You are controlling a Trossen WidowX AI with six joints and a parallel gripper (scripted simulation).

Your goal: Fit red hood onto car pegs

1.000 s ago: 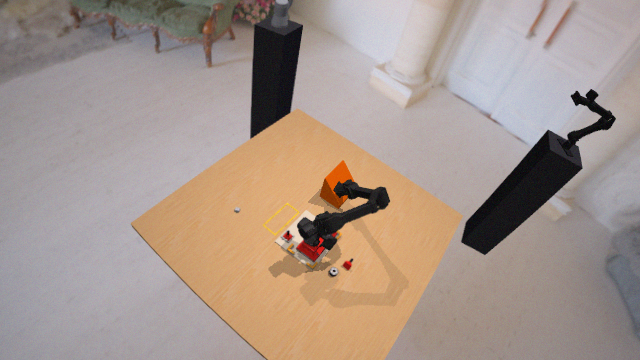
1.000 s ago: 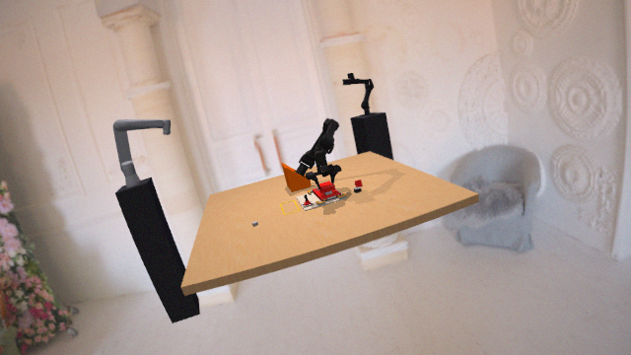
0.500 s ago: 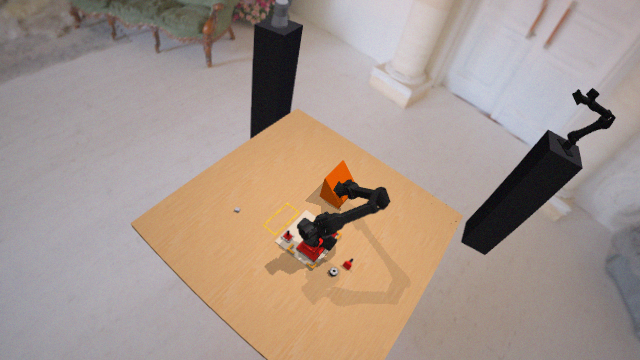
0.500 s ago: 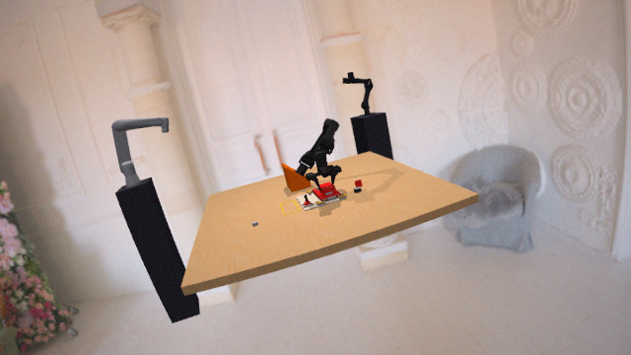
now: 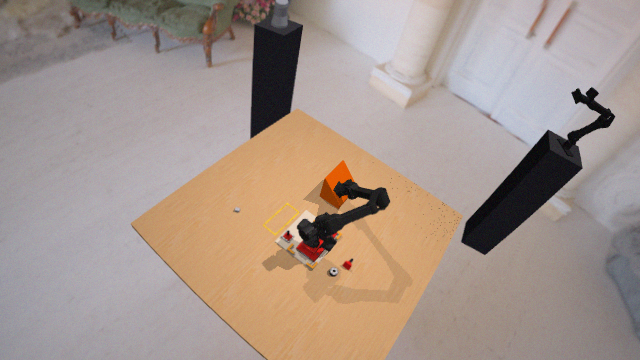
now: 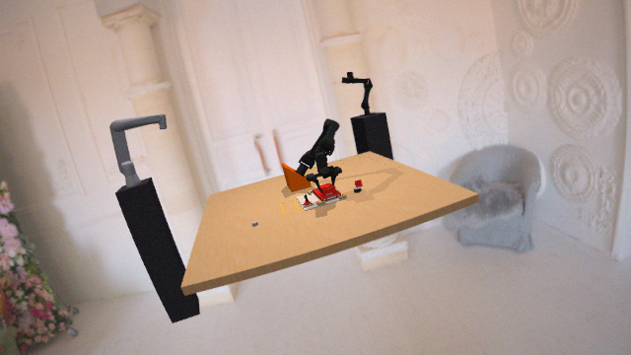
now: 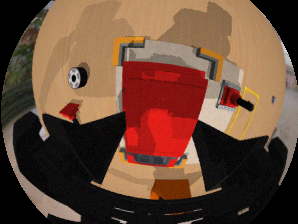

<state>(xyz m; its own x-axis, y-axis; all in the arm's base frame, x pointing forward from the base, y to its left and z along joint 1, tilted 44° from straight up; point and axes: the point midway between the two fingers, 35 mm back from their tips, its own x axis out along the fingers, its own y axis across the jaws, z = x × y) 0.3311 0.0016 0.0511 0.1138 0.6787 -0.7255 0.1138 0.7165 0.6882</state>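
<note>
The jig is 40 mm below my gripper tip, 30 mm behind it and 20 mm to the right of it. The rest, counted from my gripper tip: red hood: 10 mm above; then grey wheel: 150 mm to the left, 60 mm ahead, 40 mm below.
</note>
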